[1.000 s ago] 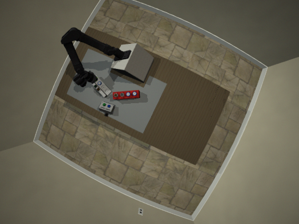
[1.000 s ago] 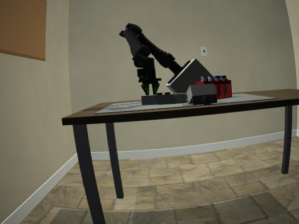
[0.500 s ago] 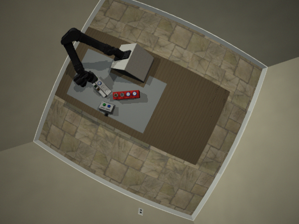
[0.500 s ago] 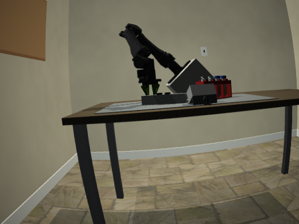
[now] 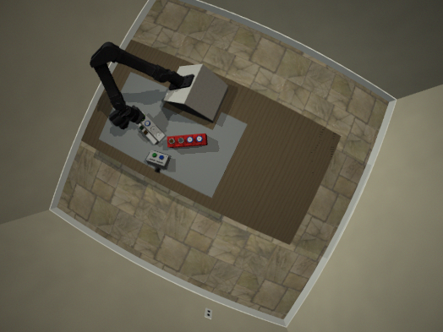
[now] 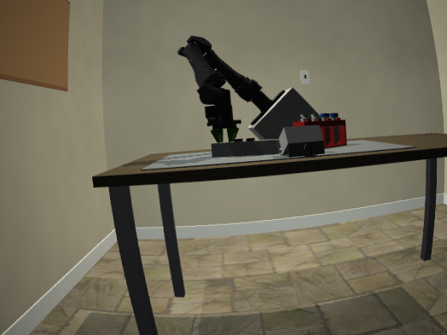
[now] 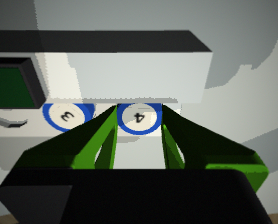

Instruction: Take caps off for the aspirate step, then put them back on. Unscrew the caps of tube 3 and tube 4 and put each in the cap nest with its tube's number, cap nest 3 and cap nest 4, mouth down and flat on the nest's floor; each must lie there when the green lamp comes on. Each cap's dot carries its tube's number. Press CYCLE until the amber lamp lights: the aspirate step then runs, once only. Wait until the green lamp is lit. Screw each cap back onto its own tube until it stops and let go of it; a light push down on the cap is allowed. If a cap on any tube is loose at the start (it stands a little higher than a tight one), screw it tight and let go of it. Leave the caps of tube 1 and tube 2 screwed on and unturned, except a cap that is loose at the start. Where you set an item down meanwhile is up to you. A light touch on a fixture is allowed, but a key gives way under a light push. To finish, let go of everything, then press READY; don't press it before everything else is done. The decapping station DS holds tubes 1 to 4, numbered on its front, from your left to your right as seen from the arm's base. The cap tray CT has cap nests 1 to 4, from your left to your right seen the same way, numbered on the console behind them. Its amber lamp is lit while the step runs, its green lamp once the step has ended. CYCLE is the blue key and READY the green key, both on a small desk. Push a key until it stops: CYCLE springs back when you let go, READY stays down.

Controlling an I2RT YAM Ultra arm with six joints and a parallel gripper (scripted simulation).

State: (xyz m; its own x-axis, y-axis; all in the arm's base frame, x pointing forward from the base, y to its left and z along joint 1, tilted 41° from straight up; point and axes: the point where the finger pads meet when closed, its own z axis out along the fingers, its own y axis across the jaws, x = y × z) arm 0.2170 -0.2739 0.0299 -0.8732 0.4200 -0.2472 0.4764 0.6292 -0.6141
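Right now the cap 4 is 1 cm below my hand. From my hand the other things lie so: blue key (21 cm to the left, 19 cm ahead, 4 cm above); cap 3 (5 cm to the left, 2 cm ahead, 1 cm below); green key (19 cm ahead, 17 cm to the left, 4 cm above).
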